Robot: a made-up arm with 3 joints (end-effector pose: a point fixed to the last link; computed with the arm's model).
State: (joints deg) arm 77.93 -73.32 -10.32
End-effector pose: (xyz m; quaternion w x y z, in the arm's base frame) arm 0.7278 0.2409 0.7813 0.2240 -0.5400 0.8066 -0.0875
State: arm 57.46 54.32 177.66
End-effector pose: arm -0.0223 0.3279 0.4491 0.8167 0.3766 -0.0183 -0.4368
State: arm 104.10 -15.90 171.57
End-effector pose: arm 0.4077 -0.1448 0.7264 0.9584 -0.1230 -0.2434 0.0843
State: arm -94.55 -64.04 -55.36
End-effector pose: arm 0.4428 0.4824 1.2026 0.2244 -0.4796 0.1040 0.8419
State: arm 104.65 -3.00 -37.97
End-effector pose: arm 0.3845 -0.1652 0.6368 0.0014 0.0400 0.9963 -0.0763
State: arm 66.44 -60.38 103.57
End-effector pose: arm 0.6689 0.1894 0.7538 0.8469 -0.2067 0.2642 0.4127
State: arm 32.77 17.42 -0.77
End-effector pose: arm 0.1889 0.3433 0.4131 0.0344 0.1400 0.8480 0.5099
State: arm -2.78 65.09 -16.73
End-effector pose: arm -0.1948 0.5288 0.7942 0.4778 -0.2792 -0.5194 -0.6512
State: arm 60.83 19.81 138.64
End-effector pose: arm 0.1925 0.1256 0.4329 0.9137 0.3610 0.1766 -0.0610
